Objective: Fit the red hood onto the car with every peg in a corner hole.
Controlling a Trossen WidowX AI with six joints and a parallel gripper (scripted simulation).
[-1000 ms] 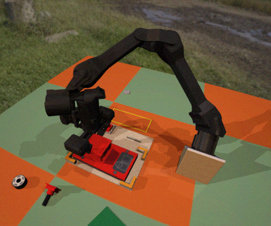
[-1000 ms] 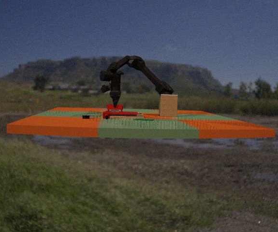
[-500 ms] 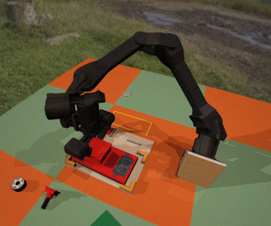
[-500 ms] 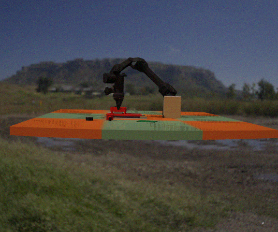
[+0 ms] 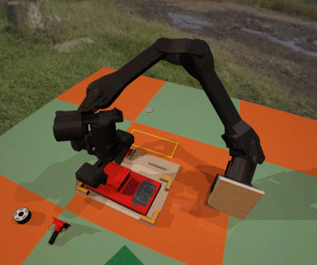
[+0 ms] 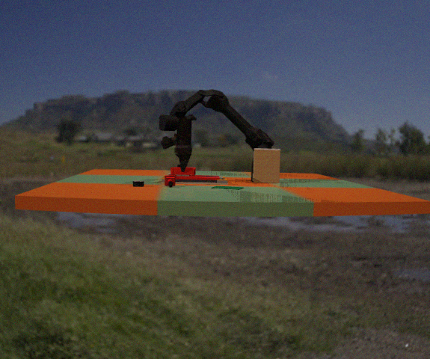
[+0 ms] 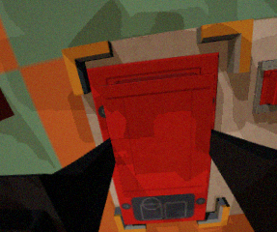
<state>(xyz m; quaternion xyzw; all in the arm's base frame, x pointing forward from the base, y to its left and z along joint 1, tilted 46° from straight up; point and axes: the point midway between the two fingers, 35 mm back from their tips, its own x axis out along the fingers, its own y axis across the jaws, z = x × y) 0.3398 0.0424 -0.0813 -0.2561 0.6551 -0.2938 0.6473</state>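
My gripper tip is now right at the red hood. Also, from my gripper tip: white wheel (20 cm to the left, 16 cm ahead, 3 cm below); then grey engine block (2 cm below).
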